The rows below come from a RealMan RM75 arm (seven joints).
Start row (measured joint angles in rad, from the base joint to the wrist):
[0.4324 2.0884 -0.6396 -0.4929 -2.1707 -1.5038 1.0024]
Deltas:
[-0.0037 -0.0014 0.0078 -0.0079 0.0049 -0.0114 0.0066]
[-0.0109 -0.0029 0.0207 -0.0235 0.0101 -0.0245 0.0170]
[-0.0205 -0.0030 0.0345 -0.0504 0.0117 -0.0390 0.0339]
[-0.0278 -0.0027 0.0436 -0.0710 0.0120 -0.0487 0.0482]
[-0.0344 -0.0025 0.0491 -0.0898 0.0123 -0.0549 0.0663]
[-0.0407 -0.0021 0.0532 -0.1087 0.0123 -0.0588 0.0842]
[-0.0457 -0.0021 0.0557 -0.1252 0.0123 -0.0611 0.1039]
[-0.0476 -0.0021 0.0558 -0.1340 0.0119 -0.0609 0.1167]
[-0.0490 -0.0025 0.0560 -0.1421 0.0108 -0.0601 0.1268]
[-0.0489 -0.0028 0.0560 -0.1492 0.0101 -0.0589 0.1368]
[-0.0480 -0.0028 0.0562 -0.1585 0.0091 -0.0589 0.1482]
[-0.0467 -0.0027 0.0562 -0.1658 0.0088 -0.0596 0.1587]
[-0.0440 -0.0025 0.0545 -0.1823 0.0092 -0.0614 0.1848]
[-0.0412 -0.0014 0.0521 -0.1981 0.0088 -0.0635 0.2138]
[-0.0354 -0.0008 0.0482 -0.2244 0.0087 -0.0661 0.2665]
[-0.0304 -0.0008 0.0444 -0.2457 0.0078 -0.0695 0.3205]
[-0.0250 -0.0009 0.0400 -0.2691 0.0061 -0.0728 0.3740]
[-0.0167 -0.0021 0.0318 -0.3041 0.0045 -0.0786 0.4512]
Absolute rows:
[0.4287 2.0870 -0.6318 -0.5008 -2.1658 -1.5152 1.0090]
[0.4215 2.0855 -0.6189 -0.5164 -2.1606 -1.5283 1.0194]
[0.4119 2.0854 -0.6051 -0.5433 -2.1590 -1.5428 1.0363]
[0.4046 2.0857 -0.5960 -0.5639 -2.1587 -1.5525 1.0506]
[0.3980 2.0859 -0.5905 -0.5827 -2.1584 -1.5587 1.0687]
[0.3917 2.0863 -0.5864 -0.6016 -2.1584 -1.5626 1.0866]
[0.3867 2.0863 -0.5839 -0.6181 -2.1584 -1.5649 1.1063]
[0.3848 2.0863 -0.5838 -0.6269 -2.1588 -1.5647 1.1191]
[0.3834 2.0859 -0.5836 -0.6350 -2.1599 -1.5639 1.1292]
[0.3835 2.0856 -0.5836 -0.6421 -2.1606 -1.5627 1.1392]
[0.3844 2.0856 -0.5834 -0.6514 -2.1616 -1.5627 1.1506]
[0.3857 2.0857 -0.5834 -0.6587 -2.1619 -1.5634 1.1611]
[0.3884 2.0859 -0.5851 -0.6752 -2.1615 -1.5652 1.1872]
[0.3912 2.0870 -0.5875 -0.6910 -2.1619 -1.5673 1.2162]
[0.3970 2.0876 -0.5914 -0.7173 -2.1620 -1.5699 1.2689]
[0.4020 2.0876 -0.5952 -0.7386 -2.1629 -1.5733 1.3229]
[0.4074 2.0875 -0.5996 -0.7620 -2.1646 -1.5766 1.3764]
[0.4157 2.0863 -0.6078 -0.7970 -2.1662 -1.5824 1.4536]

